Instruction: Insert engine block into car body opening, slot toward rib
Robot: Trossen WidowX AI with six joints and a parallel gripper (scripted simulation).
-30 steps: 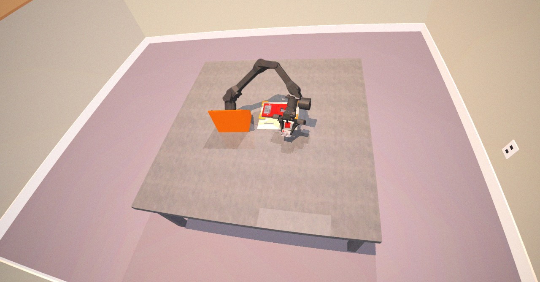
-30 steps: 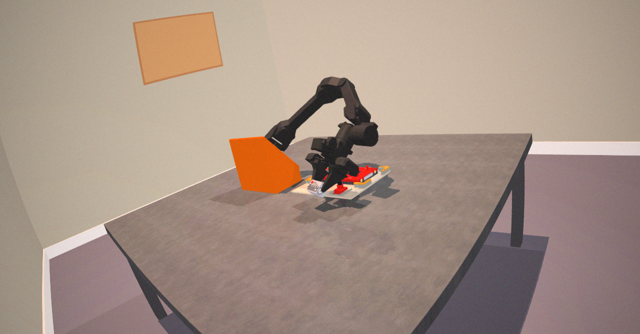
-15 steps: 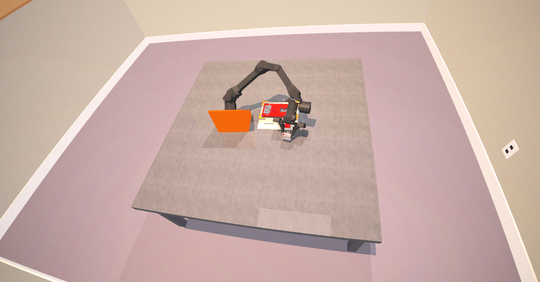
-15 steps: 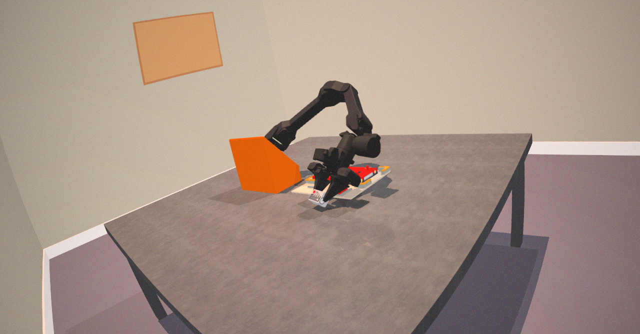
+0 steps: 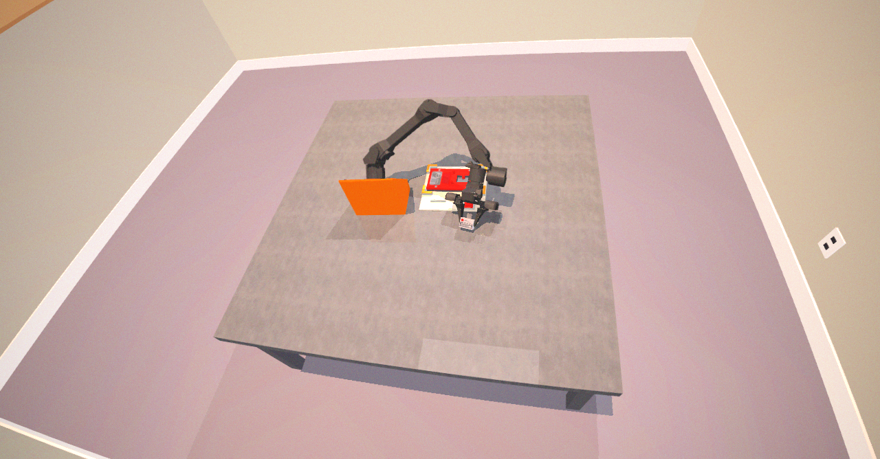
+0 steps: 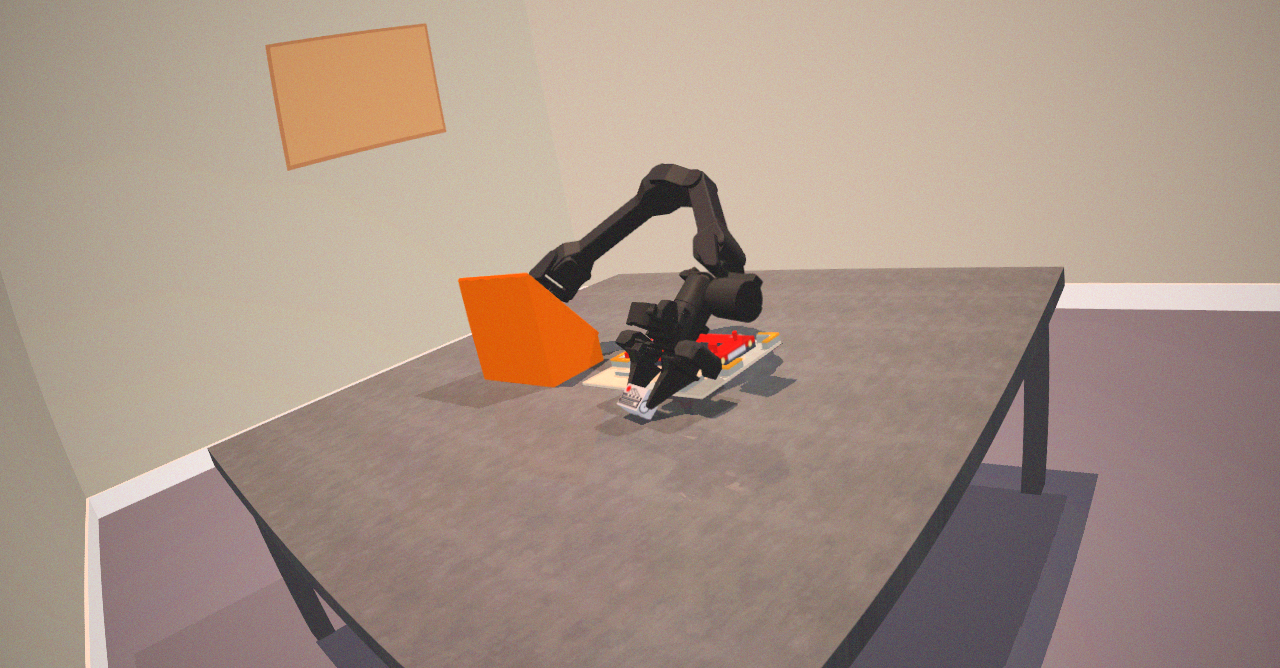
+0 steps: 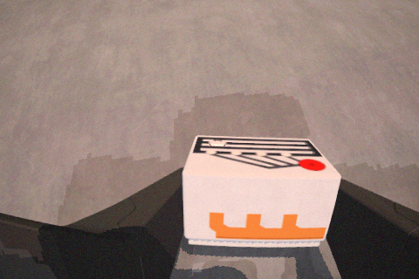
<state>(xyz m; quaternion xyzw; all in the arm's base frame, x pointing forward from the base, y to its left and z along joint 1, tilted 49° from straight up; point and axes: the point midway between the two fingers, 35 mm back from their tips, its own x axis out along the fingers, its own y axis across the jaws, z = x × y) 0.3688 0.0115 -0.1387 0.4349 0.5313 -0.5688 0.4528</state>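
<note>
Now: the engine block right at my gripper tip. The rest, counted from my gripper tip: pale plate 8 cm behind, 20 cm to the left, 1 cm below.
</note>
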